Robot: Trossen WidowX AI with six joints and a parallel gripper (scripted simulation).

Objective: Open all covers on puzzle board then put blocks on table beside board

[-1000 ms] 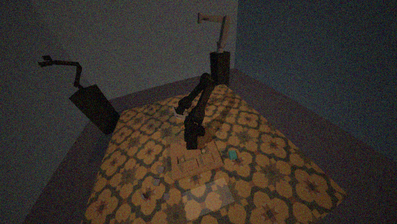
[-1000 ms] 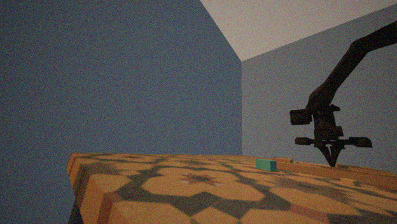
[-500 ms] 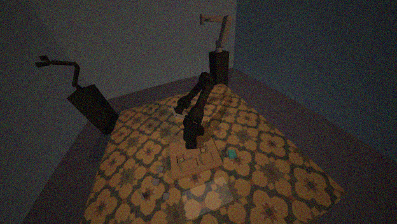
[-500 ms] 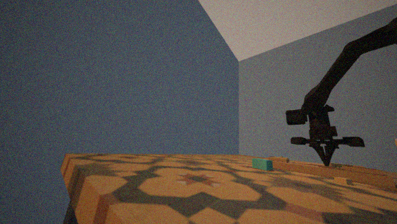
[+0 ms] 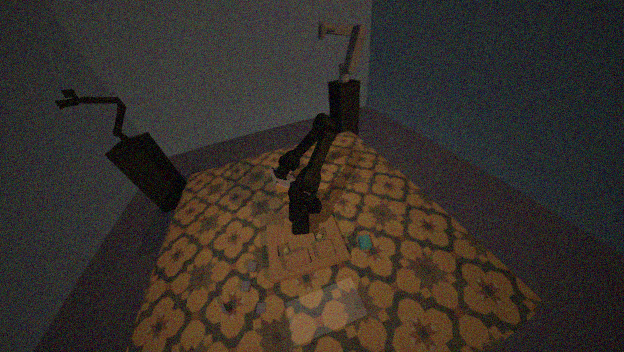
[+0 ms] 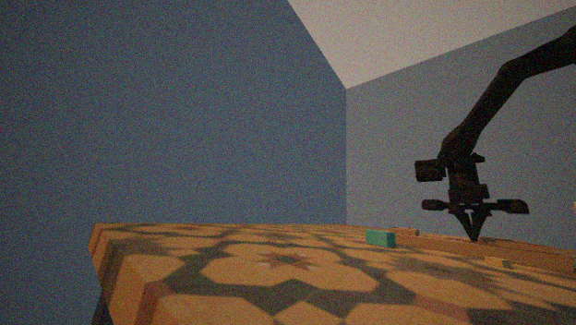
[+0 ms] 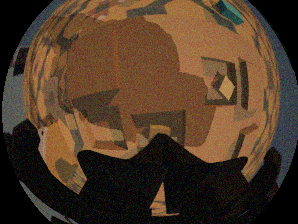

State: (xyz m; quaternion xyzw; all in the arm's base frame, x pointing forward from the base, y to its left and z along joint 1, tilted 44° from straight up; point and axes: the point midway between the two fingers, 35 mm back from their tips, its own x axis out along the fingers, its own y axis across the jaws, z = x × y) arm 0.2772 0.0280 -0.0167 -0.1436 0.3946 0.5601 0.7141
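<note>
Now: gripper tip 4 cm short of the tan puzzle board and 1 cm to the left of it. The rest, counted from my gripper tip: teal block 19 cm ahead, 17 cm to the left, 1 cm below.
</note>
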